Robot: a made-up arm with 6 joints.
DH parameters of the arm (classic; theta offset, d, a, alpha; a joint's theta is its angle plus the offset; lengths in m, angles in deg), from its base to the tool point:
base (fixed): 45 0 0.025 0
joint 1: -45 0.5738 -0.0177 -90
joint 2: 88.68 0 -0.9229 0
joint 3: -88.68 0.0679 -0.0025 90
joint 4: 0 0.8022 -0.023 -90
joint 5: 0 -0.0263 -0.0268 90
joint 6: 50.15 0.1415 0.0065 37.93
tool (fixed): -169.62 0.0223 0 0
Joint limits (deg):
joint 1: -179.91..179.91
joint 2: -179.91..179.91
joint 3: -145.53..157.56
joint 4: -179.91..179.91
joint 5: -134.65..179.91
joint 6: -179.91..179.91
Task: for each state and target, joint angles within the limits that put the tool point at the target. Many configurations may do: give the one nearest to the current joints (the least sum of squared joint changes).
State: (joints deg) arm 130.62 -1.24 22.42 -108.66 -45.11 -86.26
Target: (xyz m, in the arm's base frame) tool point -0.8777 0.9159 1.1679
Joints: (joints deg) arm 124.29 28.17 74.24 -118.80 -51.92 -87.03
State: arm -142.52 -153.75 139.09 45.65 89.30 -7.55
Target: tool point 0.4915 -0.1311 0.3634
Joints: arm -178.74 -174.27 138.58 53.71 95.63 -6.70
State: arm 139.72 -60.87 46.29 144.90 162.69 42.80
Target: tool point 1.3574 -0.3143 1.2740
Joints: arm 170.65 -74.10 32.00 146.44 158.73 43.35
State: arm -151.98 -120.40 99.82 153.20 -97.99 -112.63
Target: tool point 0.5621 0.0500 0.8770
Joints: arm -171.97 -114.42 124.58 160.10 -97.13 -112.22
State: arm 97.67 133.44 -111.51 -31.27 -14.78 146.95
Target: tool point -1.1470 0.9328 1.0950
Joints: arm 137.98 105.53 -62.33 -35.10 -6.15 146.11
